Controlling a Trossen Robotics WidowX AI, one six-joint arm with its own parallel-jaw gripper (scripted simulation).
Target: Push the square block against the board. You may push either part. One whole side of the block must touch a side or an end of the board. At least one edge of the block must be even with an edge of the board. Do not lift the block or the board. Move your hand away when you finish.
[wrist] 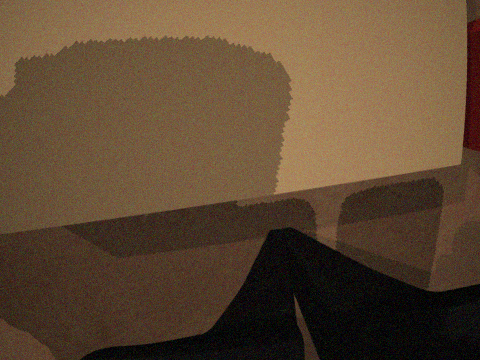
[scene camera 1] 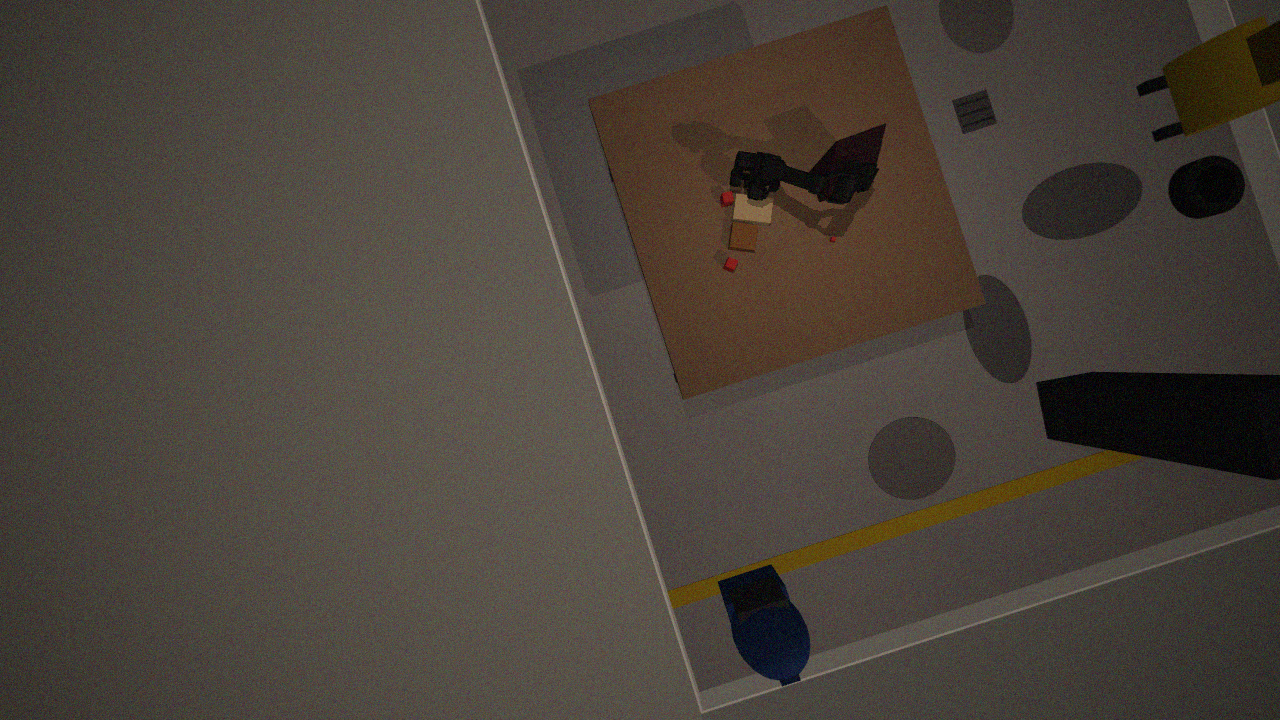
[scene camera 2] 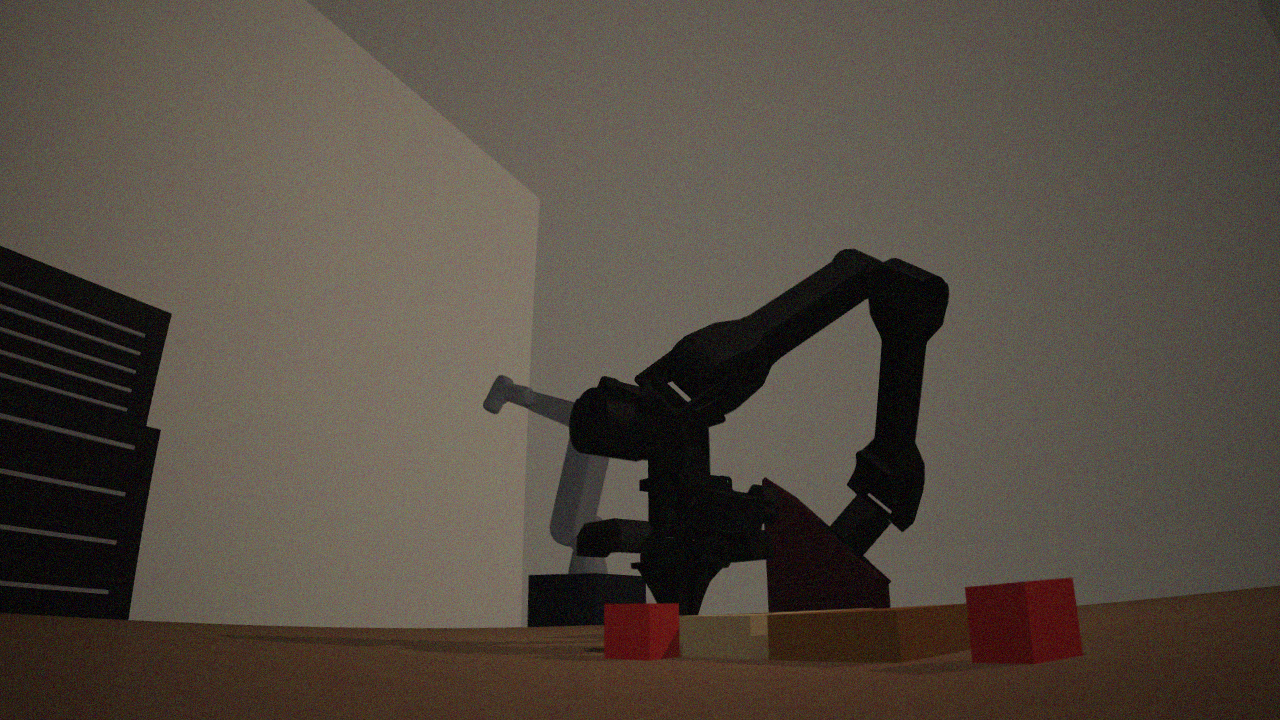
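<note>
Shut and holding nothing, the gripper (scene camera 1: 747, 191) (wrist: 281, 239) shares the scene with a cream board (scene camera 2: 744, 635) (scene camera 1: 745, 210) (wrist: 115, 115). There is also an orange-brown square block (scene camera 2: 895, 635) (scene camera 1: 743, 236), and in the wrist view the block is out of frame.
</note>
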